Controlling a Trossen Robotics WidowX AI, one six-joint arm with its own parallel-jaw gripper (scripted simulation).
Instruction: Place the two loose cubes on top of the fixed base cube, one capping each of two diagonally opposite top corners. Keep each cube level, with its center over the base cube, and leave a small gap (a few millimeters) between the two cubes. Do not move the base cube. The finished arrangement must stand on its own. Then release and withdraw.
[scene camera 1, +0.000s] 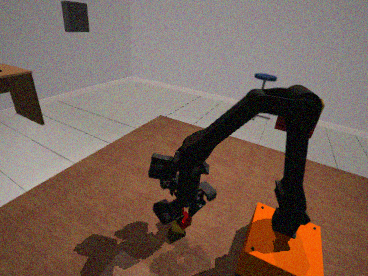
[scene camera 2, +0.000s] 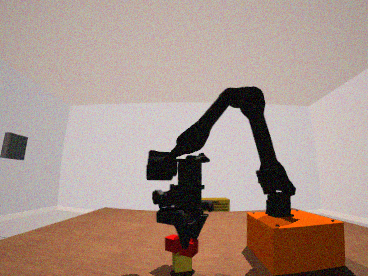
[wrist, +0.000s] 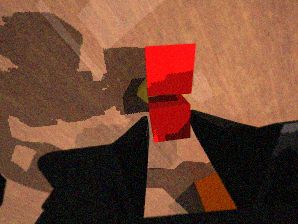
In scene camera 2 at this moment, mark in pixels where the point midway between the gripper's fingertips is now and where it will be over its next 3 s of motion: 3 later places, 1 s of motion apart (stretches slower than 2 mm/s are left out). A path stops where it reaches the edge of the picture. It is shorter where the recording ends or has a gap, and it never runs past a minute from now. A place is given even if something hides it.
My gripper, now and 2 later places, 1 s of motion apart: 189, 246; 190, 229; 199, 226
